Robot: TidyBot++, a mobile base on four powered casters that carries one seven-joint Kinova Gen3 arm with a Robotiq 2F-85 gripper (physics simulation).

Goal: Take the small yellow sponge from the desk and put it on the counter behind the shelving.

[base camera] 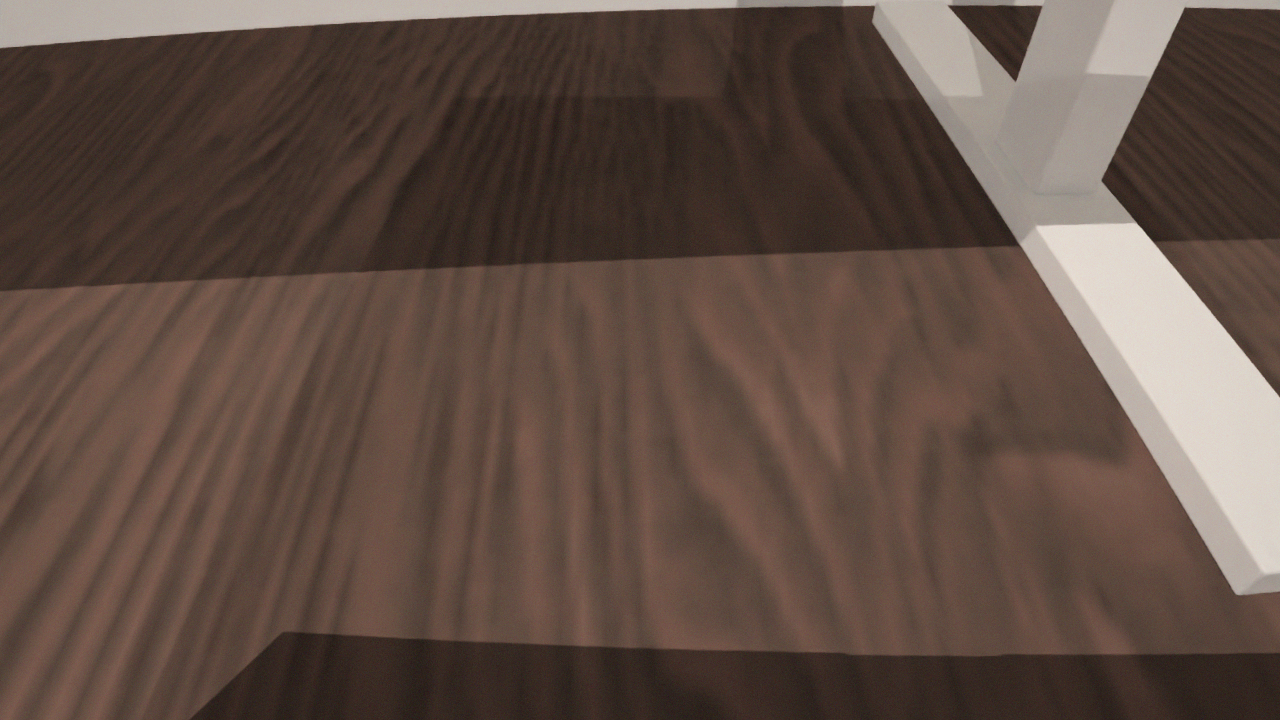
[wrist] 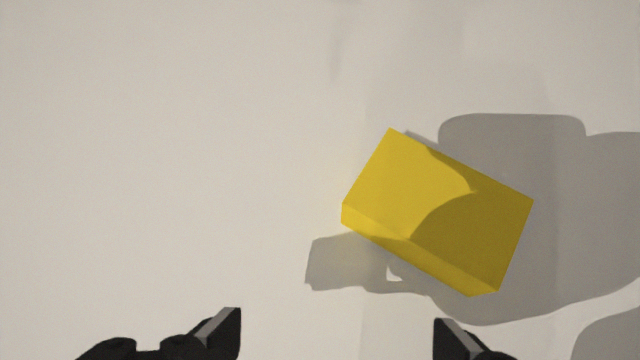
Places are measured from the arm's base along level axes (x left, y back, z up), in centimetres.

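Pixels of known places: gripper, fingertip midpoint: (wrist: 335, 335).
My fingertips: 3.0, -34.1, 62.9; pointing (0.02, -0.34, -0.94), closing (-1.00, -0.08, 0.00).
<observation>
Behind a point stands the place of what it marks, as x, y, z.
The yellow sponge (wrist: 430, 205) {-1.9, -41.9, 59.8} lies flat and turned at an angle on the pale desk top (wrist: 150, 150) {19.7, -45.7, 55.3}, right of the middle in the wrist view. The arm's shadow covers its right part. My gripper (wrist: 335, 335) {3.0, -34.1, 62.9} is open, with nothing between its fingers. The fingertips show at the bottom edge of the wrist view; the sponge is ahead of them and to the right, apart from them. The counter and the shelving do not show clearly in either view.
In the base camera view, a white leg with a long flat foot (base camera: 1154, 358) stands on the dark wooden floor (base camera: 537, 447) {8.3, -34.9, -39.6} at the right. A pale wall (base camera: 268, 10) {49.5, -96.4, -37.6} runs along the top left. Shadows fall across the floor.
</observation>
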